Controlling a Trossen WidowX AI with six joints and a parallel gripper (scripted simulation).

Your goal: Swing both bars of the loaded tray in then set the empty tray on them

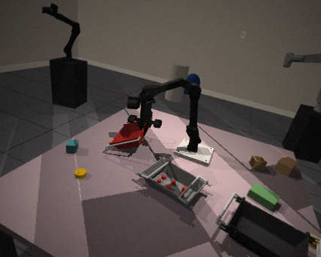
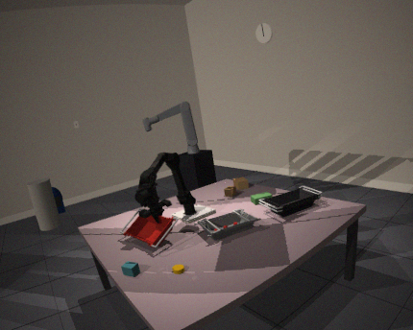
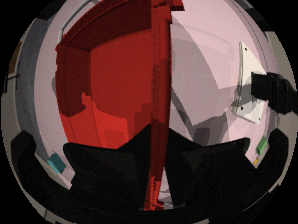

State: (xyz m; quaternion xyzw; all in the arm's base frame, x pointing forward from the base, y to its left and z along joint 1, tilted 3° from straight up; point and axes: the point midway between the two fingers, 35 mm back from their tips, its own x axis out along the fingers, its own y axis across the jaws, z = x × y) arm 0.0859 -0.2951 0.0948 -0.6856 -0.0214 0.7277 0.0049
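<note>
My gripper tip is now 80 mm to the left of the red tray. Round my gripper tip: teal cube 330 mm to the right, 200 mm ahead, 60 mm below; green block 660 mm to the left, 200 mm ahead, 60 mm below.
</note>
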